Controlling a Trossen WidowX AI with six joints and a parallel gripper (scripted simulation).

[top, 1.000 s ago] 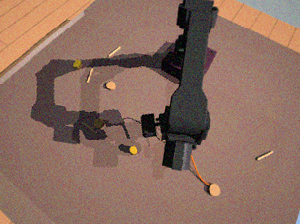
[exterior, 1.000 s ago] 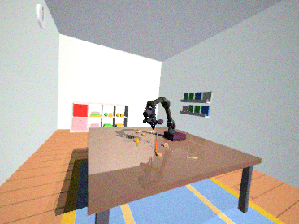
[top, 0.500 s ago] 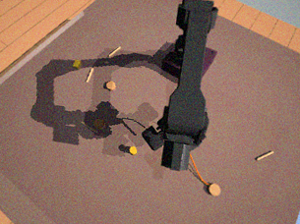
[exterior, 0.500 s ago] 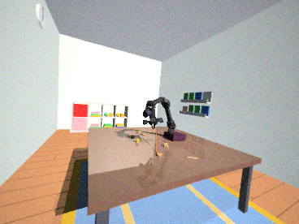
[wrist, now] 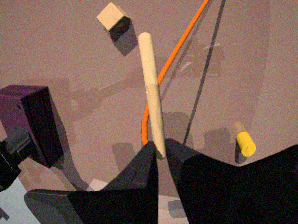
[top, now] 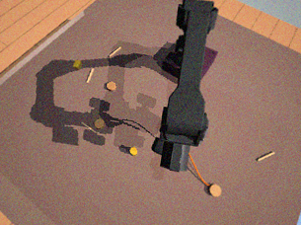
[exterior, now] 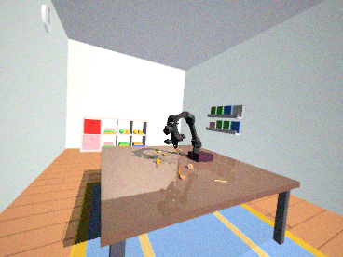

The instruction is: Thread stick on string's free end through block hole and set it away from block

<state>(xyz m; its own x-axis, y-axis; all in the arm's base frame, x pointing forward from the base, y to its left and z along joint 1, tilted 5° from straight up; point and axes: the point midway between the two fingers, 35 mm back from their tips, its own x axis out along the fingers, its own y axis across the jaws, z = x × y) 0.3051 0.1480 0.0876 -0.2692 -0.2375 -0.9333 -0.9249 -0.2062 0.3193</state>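
Now: gripper tip 20 mm to the right of the thin wooden stick. From my gripper tip the other things lie so: small wooden block (120 mm below, 100 mm to the left, 90 mm behind); then yellow cylinder (130 mm ahead, 120 mm below, 60 mm to the right); then yellow cube (530 mm to the right, 130 mm below, 10 mm behind).
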